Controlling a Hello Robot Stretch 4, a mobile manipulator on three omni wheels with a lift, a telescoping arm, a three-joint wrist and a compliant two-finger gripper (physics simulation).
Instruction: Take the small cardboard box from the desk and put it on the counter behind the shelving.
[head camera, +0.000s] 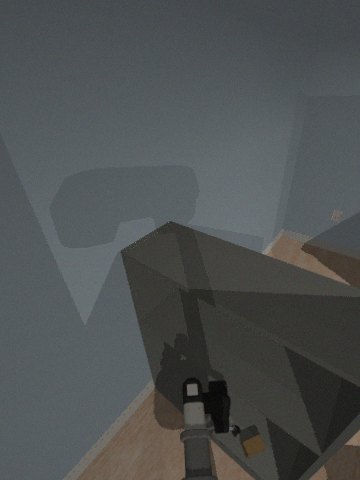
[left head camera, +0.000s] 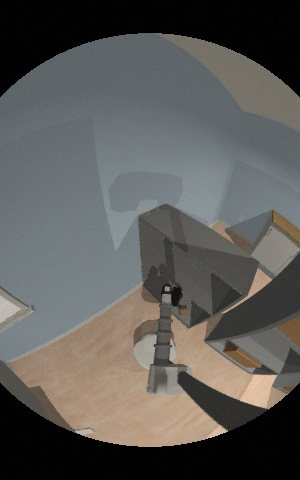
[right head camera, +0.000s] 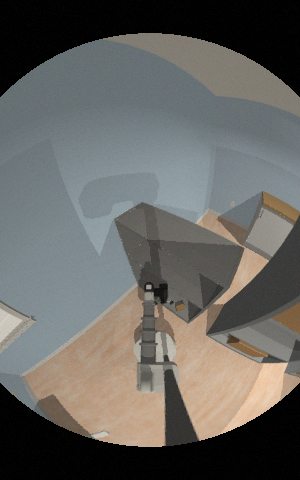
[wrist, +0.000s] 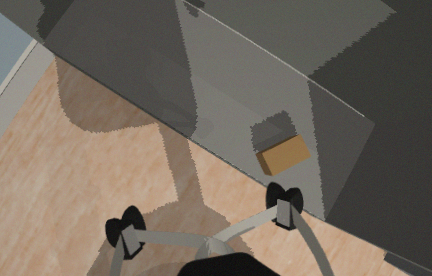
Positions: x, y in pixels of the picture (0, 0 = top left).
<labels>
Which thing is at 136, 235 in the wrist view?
My gripper.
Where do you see a small cardboard box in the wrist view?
At 292, 150
</labels>
